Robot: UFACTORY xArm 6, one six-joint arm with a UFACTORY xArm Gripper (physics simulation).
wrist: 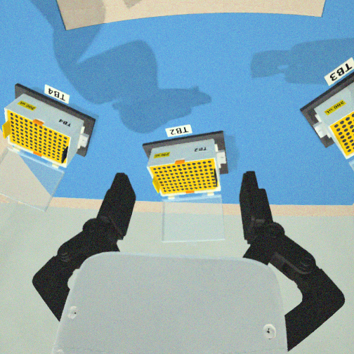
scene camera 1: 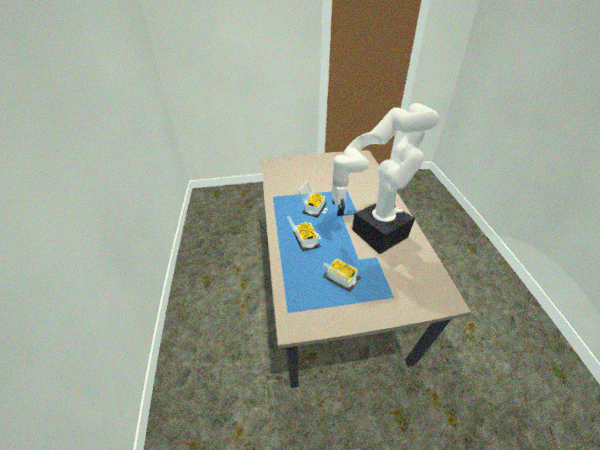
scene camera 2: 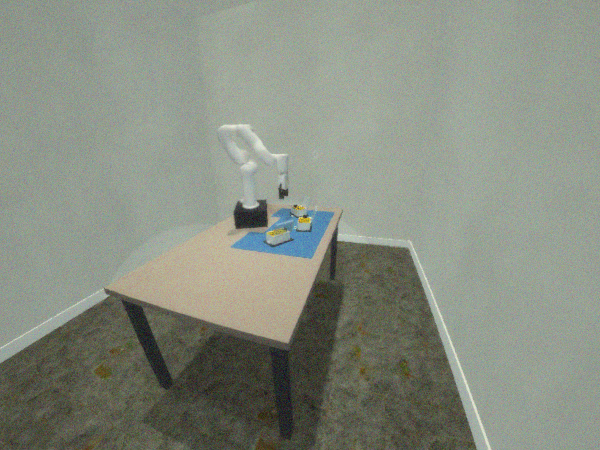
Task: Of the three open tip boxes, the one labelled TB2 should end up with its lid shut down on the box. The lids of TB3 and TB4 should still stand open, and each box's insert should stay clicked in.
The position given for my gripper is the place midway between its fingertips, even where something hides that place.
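Note:
Looking through the wrist camera, I see a clear lid [wrist: 190, 219], and my own gripper [wrist: 184, 183] is there too.

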